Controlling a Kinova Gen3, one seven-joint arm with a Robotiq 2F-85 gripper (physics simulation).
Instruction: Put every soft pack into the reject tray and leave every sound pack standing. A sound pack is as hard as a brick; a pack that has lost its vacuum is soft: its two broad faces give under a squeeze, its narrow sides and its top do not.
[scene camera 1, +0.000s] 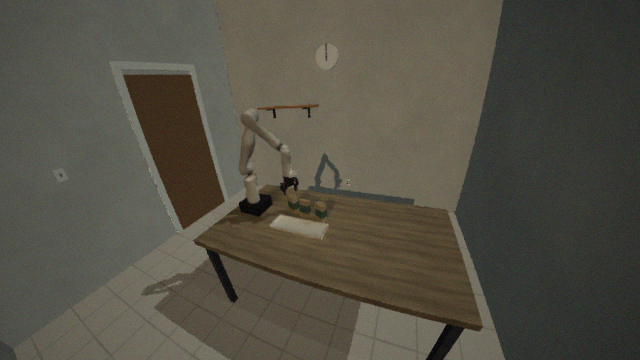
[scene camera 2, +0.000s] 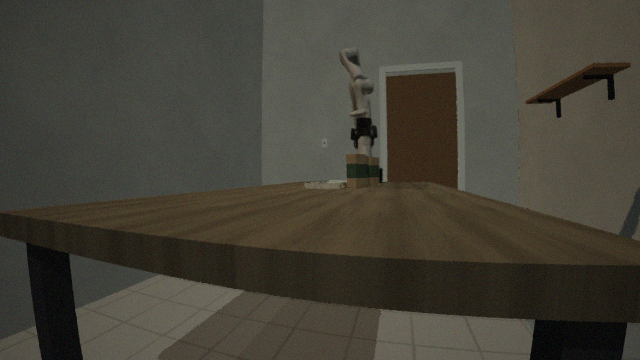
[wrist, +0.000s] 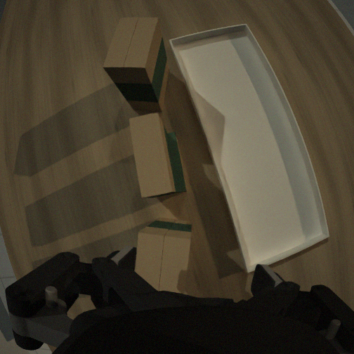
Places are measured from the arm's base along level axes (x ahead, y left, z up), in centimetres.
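Where they show: gripper, fingertip midpoint: (scene camera 1: 290, 193) (scene camera 2: 363, 147); arm's base, origin of the base link: (scene camera 1: 254, 200).
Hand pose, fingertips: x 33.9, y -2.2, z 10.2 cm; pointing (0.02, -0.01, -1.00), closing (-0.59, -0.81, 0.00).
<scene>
Things, the pixels of their centre, and the offset from my fingertips. Level surfaces: height alone.
- white reject tray, body centre: (scene camera 2: 333, 183) (scene camera 1: 298, 226) dx +8.8, dy -15.0, dz -18.1 cm
- middle pack, body centre: (scene camera 1: 304, 203) dx +9.9, dy -0.7, dz -8.2 cm
- far pack, body centre: (scene camera 2: 356, 171) (scene camera 1: 320, 212) dx +23.2, dy -4.3, dz -12.2 cm
- wooden table, its level: dz -19.2 cm
Three tan packs with green bands stand upright in a row beside the white reject tray (scene camera 1: 300, 226) (scene camera 2: 325, 185) (wrist: 265, 150), which is empty. The near pack (scene camera 1: 293, 200) (wrist: 162, 260) is nearest the robot base; its lower part is hidden by the gripper in the wrist view. The middle pack (scene camera 1: 305, 205) (wrist: 151, 157) is turned a little. The far pack (scene camera 1: 321, 210) (scene camera 2: 357, 170) (wrist: 131, 44) shows a seam on its top. My gripper (scene camera 1: 289, 190) (scene camera 2: 364, 143) (wrist: 194, 270) is open and empty, above the near pack. Softness cannot be seen.
The packs and tray stand on a wooden table (scene camera 1: 380, 250) (scene camera 2: 300, 225) (wrist: 65, 65). The black robot base (scene camera 1: 255, 204) is at the table's left end in scene camera 1. A wall shelf (scene camera 1: 288, 107) (scene camera 2: 580, 82) hangs behind, above table height.
</scene>
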